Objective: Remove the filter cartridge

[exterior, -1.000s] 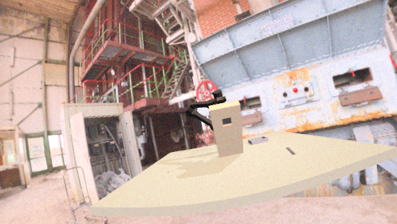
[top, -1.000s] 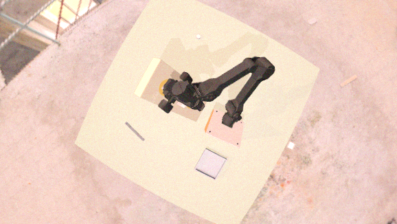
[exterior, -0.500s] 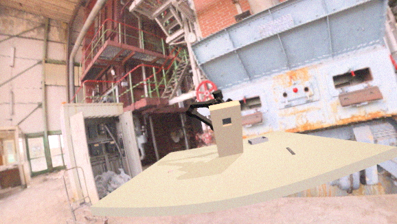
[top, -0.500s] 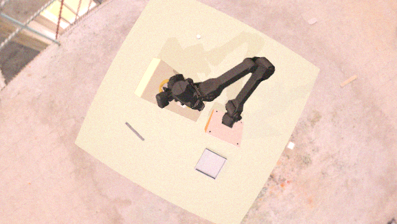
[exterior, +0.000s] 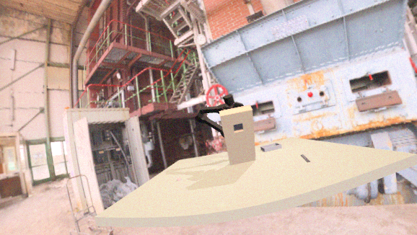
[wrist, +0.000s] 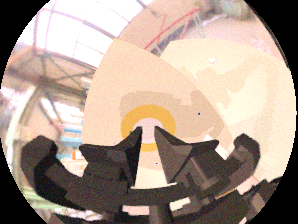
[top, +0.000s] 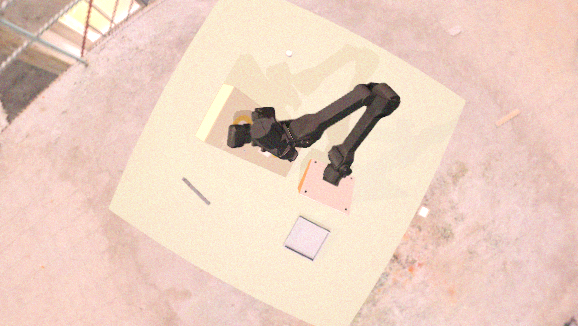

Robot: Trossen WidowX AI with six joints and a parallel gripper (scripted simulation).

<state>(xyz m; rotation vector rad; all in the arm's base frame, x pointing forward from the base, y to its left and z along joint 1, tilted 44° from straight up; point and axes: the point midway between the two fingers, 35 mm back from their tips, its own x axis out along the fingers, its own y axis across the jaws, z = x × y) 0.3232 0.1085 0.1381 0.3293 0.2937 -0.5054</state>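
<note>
Now: the tray 40 cm behind my gripper tip, 30 cm to the left of it and 27 cm below it. Also, from my gripper tip: round filter cartridge: 1 cm below, 1 cm ahead.
</note>
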